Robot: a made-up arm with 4 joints.
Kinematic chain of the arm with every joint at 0, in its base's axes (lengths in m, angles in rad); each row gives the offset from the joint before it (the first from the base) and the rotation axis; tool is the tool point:
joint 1: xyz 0 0 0.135 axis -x
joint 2: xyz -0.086 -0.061 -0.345 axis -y
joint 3: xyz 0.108 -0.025 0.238 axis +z
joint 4: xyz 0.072 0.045 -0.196 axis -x
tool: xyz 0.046 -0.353 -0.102
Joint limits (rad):
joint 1: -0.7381..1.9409
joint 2: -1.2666..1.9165
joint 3: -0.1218..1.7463
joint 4: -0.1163..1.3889
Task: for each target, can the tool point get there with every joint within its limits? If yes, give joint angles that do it. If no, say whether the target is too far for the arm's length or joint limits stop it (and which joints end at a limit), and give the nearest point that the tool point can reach.
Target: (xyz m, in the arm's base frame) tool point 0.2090 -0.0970 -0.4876
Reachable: yes | joints -0.4100 -0.8207 0.3882 0.4071
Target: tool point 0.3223 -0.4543 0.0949
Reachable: yes | joints 0.8671 -0.3083 0.6656 0.4339
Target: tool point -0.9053 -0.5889 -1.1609
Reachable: no: too far | nearest point -0.0698 -0.3209 -0.5712 | short by 1.057 m
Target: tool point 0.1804 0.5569 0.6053
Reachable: no: joint limits stop it (at a limit: joint 1) | nearest point 0.0492 0.1198 0.4237 | short by 0.491 m
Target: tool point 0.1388 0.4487 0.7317
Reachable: no: joint limits stop it (at a limit: joint 1) | nearest point 0.0375 0.0891 0.4866 | short by 0.447 m
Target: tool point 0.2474 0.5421 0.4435
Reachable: no: joint limits stop it (at a limit: joint 1) | nearest point 0.0862 0.1265 0.3601 | short by 0.453 m
